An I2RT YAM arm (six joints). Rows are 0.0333 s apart.
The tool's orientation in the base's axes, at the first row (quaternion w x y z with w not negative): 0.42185 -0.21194 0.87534 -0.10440
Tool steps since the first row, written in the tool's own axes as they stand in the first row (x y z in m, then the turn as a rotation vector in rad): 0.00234 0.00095 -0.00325 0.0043 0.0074 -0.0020; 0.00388 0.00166 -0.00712 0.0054 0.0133 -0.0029; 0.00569 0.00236 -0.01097 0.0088 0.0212 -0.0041; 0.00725 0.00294 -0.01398 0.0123 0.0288 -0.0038; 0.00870 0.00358 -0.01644 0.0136 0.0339 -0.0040
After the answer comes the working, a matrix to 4 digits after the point.
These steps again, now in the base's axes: -0.00411 -0.00022 0.00005 -0.0060 0.0046 -0.0044; -0.00819 -0.00028 0.00114 -0.0090 0.0093 -0.0068; -0.01241 -0.00047 0.00202 -0.0141 0.0148 -0.0112; -0.01579 -0.00066 0.00260 -0.0179 0.0200 -0.0166; -0.01870 -0.00075 0.00290 -0.0203 0.0239 -0.0192
The tool's axes in the first row as the columns of a matrix, in the base's axes (rounded; the answer above uses it unrounded):
-0.5542 -0.2830 0.7828
-0.4591 0.8884 -0.0040
-0.6943 -0.3616 -0.6223

